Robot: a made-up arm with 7 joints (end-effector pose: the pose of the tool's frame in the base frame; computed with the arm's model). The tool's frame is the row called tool.
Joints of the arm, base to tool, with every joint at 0 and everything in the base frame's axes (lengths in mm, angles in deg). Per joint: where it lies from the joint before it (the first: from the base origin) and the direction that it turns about. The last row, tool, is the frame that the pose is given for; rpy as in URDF.
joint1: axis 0 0 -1 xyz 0.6 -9.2 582.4
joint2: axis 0 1 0 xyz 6.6 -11 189.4
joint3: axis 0 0 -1 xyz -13.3 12.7 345.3
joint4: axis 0 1 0 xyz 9.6 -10.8 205
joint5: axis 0 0 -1 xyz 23.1 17.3 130.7
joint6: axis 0 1 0 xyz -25.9 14.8 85.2
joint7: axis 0 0 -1 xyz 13.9 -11.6 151.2
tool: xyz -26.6 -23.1 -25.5 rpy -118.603 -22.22 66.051
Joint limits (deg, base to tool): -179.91..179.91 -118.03..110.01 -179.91..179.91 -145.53..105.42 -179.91..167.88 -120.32..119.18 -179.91..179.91
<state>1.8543 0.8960 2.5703 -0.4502 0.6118 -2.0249 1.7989</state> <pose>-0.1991 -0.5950 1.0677 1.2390 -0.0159 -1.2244</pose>
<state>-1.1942 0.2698 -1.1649 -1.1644 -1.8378 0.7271 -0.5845</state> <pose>0.1991 -0.0677 1.5002 -1.0464 1.0605 -0.2023</pose>
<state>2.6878 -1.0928 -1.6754 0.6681 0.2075 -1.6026 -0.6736</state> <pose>0.6654 0.2675 1.1199 -2.2844 -0.8768 1.7815</pose>
Working (the frame after each row of the table, in the pose's form):
after joint1: 0.0006 -0.0092 0.5824 0.0000 0.0000 -2.6878
after joint2: -0.0102 -0.0022 0.7718 -1.4212 -0.3281 -2.3369
after joint3: 0.2765 0.1235 0.9188 -0.9312 0.6519 -0.9062
after joint4: 0.4407 0.1917 1.0218 -0.6153 1.2165 -1.2267
after joint5: 0.5650 0.1447 1.0379 -0.7561 1.1744 -1.3991
after joint6: 0.6535 0.1511 1.0543 -1.4193 -0.1094 -0.3990
after joint7: 0.6870 0.2944 1.0934 -1.3661 0.3633 0.1582

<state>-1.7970 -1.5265 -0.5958 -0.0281 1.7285 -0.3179 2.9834</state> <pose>0.1414 -0.8904 0.8280 -0.5560 1.4534 0.0760</pose>
Working (the frame after each row of the table, in the pose's form):
after joint1: 0.0006 -0.0092 0.5824 0.0000 0.0000 1.7970
after joint2: 0.0098 -0.0003 0.7718 1.3373 -1.0645 1.3979
after joint3: 0.0750 -0.3399 0.7738 1.0559 -1.5414 1.8177
after joint4: 0.1242 -0.5381 0.7969 1.0858 -1.5577 1.8102
after joint5: 0.1290 -0.6713 0.8090 1.5671 -0.1538 0.5359
after joint6: 0.1205 -0.7611 0.8133 1.6447 -0.3948 0.2833
after joint7: 0.1309 -0.9114 0.7914 0.6536 2.0081 -1.8191

